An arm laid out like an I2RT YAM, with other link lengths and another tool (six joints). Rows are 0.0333 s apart.
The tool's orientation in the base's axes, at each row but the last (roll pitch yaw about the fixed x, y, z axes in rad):
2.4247 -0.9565 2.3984
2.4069 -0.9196 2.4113
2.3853 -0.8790 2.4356
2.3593 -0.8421 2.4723
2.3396 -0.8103 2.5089
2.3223 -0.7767 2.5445
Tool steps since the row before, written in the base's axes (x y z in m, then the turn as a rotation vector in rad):
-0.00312 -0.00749 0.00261 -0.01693 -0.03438 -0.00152
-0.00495 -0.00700 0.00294 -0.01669 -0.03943 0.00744
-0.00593 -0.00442 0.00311 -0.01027 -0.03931 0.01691
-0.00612 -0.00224 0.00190 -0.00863 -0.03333 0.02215
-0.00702 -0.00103 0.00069 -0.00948 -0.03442 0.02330
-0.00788 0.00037 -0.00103 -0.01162 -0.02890 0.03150
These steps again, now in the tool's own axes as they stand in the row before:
0.00054 -0.00327 -0.00785 -0.00747 -0.02250 -0.03015
0.00174 -0.00460 -0.00761 -0.00249 -0.01964 -0.03869
0.00344 -0.00475 -0.00547 0.00174 -0.00985 -0.04286
0.00369 -0.00484 -0.00301 0.00726 -0.00463 -0.04002
0.00398 -0.00575 -0.00137 0.00812 -0.00504 -0.04155
0.00407 -0.00680 0.00071 0.01734 -0.00096 -0.04075

